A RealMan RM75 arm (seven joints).
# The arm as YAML. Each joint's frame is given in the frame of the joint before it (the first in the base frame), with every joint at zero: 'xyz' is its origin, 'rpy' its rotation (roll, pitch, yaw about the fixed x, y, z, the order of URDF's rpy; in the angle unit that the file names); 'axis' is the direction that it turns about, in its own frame. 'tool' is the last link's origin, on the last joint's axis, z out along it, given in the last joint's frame.
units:
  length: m
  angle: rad
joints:
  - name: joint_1
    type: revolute
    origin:
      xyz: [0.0, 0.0, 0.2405]
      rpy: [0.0, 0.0, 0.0]
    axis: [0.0, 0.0, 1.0]
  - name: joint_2
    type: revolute
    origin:
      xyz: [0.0, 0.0, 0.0]
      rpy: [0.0, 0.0, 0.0]
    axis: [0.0, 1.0, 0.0]
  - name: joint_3
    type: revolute
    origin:
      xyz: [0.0, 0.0, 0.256]
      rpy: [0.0, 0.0, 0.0]
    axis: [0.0, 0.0, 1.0]
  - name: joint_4
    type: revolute
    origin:
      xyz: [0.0, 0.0, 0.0]
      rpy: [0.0, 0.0, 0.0]
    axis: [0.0, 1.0, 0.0]
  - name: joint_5
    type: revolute
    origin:
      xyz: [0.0, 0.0, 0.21]
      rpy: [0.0, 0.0, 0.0]
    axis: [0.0, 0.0, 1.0]
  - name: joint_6
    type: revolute
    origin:
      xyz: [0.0, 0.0, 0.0]
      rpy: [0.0, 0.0, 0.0]
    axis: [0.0, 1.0, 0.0]
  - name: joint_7
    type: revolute
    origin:
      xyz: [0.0, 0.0, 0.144]
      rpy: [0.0, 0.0, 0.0]
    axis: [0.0, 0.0, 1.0]
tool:
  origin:
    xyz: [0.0, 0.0, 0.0]
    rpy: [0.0, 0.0, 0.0]
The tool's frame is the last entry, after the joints.
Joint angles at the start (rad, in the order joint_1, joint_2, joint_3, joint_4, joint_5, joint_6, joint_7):
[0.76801, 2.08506, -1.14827, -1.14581, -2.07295, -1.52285, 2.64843]
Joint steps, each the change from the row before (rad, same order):
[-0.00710, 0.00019, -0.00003, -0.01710, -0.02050, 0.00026, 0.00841]
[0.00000, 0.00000, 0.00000, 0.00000, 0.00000, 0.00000, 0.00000]
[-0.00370, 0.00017, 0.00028, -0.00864, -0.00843, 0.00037, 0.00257]
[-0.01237, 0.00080, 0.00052, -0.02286, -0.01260, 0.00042, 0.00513]
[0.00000, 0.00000, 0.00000, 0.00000, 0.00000, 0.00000, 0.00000]
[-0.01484, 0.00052, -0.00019, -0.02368, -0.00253, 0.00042, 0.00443]
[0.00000, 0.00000, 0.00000, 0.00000, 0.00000, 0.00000, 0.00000]
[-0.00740, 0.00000, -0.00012, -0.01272, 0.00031, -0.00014, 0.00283]
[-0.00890, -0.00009, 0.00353, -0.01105, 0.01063, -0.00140, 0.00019]
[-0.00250, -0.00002, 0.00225, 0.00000, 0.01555, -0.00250, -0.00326]
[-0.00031, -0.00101, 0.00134, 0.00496, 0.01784, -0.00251, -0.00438]
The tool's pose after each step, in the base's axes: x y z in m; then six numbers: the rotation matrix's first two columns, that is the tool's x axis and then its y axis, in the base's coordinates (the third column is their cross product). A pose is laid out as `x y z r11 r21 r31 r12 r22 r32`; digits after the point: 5 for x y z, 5 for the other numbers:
0.09906 0.37982 0.00172 0.61701 -0.75732 -0.21391 -0.77228 -0.63496 0.02040
0.09906 0.37982 0.00172 0.61701 -0.75732 -0.21391 -0.77228 -0.63496 0.02040
0.10005 0.37992 0.00278 0.61808 -0.75625 -0.21464 -0.77281 -0.63455 0.01034
0.10224 0.37945 0.00561 0.61928 -0.75363 -0.22031 -0.77369 -0.63352 -0.00765
0.10224 0.37945 0.00561 0.61928 -0.75363 -0.22031 -0.77369 -0.63352 -0.00765
0.10380 0.37834 0.00869 0.61903 -0.75086 -0.23024 -0.77412 -0.63279 -0.01770
0.10380 0.37834 0.00869 0.61903 -0.75086 -0.23024 -0.77412 -0.63279 -0.01770
0.10424 0.37771 0.01044 0.61893 -0.74917 -0.23595 -0.77410 -0.63269 -0.02170
0.10436 0.37675 0.01277 0.61605 -0.74787 -0.24734 -0.77436 -0.63254 -0.01610
0.10334 0.37586 0.01336 0.61426 -0.74715 -0.25388 -0.77282 -0.63462 -0.00221
0.10218 0.37515 0.01348 0.61236 -0.74710 -0.25858 -0.77088 -0.63681 0.01433

